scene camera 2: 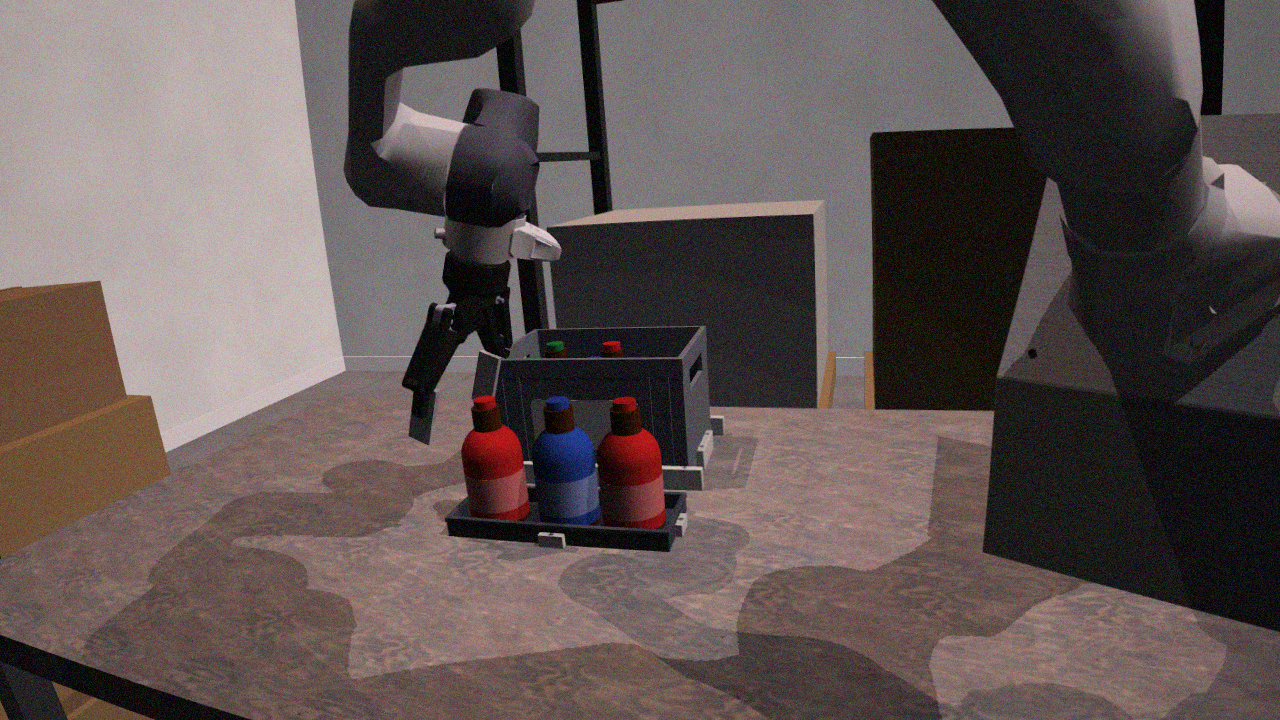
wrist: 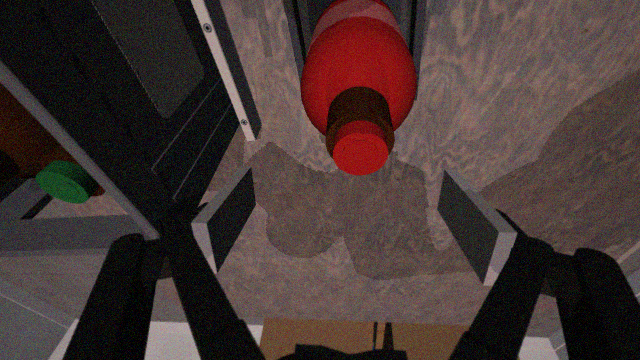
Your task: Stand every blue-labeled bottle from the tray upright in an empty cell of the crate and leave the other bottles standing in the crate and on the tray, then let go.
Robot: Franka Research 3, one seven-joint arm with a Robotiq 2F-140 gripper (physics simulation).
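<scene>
My gripper is open and empty, left of the tray's bottles and above their caps' level in the scene view, beside the crate. The blue-labeled bottle stands upright on the tray between a left red bottle and a right red bottle. One red bottle shows ahead of the fingers in the wrist view. The crate stands behind the tray. A green cap and a red cap show inside it, with a bit of blue between them; its cells are mostly hidden.
The crate's near corner lies close to the left finger in the wrist view. White brackets sit around the tray and crate on the table. Cardboard boxes stand at the left, and a large dark block stands at the right.
</scene>
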